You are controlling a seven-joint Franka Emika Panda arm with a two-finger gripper.
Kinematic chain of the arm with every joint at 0, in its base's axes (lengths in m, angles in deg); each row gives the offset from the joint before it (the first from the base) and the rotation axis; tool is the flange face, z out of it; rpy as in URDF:
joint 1: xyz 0 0 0.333 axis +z
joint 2: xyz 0 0 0 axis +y
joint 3: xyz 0 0 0.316 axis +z
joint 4: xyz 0.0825 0 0 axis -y
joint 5: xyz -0.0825 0 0.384 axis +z
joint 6: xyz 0 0 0 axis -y
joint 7: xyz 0.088 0 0 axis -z
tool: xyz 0 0 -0.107 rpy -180 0 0
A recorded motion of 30 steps. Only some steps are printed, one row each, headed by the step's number.
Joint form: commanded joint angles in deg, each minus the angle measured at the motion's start. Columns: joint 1, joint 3, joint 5, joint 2, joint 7, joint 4, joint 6.
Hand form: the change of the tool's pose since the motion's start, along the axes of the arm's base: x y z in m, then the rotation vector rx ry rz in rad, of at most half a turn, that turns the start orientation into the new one. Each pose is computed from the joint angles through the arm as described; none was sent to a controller.
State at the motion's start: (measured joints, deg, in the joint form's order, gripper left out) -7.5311 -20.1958 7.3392 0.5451 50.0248 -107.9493 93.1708
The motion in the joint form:
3: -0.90 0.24 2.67 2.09 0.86 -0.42 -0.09
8: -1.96 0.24 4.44 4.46 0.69 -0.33 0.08
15: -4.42 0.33 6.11 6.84 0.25 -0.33 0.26
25: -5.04 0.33 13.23 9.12 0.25 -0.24 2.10
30: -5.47 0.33 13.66 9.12 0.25 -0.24 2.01
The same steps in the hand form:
3: 0.0033 -0.0015 -0.0212 0.0454 0.0270 -0.0413
8: 0.0058 -0.0089 -0.0412 0.0749 0.0490 -0.0691
15: 0.0012 -0.0274 -0.0622 0.1057 0.0702 -0.1159
25: 0.0124 -0.0270 -0.0787 0.1916 0.0231 -0.1829
30: 0.0108 -0.0300 -0.0786 0.1985 0.0201 -0.1931

